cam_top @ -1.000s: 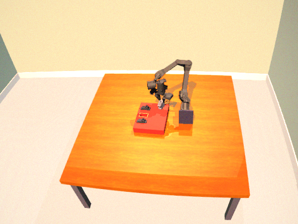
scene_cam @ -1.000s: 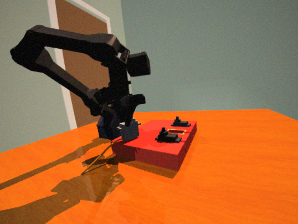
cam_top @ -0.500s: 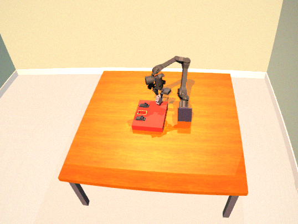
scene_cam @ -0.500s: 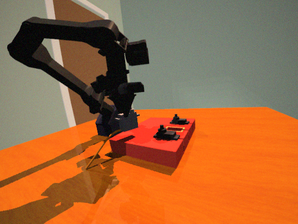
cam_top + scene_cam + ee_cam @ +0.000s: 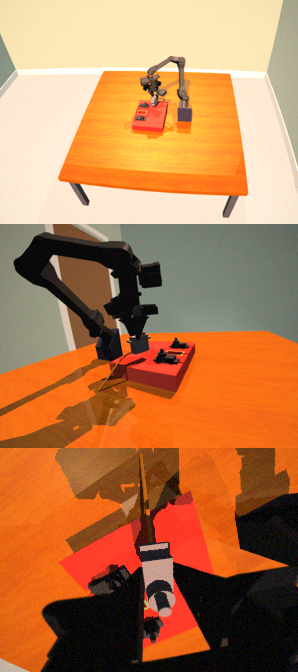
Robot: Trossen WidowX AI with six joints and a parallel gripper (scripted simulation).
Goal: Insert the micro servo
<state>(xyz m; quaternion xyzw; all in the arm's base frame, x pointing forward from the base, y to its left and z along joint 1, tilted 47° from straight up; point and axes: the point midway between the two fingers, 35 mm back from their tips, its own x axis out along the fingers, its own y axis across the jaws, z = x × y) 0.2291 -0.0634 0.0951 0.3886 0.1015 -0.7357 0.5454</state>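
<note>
The red deck is 100 mm to the left of my gripper tip and 100 mm below it.
</note>
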